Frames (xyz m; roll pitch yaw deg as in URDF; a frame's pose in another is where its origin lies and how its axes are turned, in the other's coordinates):
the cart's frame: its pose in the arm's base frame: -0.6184 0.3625 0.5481 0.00 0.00 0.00
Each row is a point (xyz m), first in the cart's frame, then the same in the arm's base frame.
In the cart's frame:
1: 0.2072 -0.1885 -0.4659
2: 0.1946 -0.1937 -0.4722
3: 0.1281 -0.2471 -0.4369
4: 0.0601 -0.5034 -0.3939
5: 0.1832 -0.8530 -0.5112
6: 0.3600 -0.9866 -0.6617
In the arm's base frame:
1: -0.4112 0.1740 0.0822
2: -0.4238 0.1688 0.0759
3: -0.4903 0.1154 0.1112
4: -0.5583 -0.1409 0.1542
5: -0.4352 -0.4905 0.0369
6: -0.2584 -0.6241 -0.1136

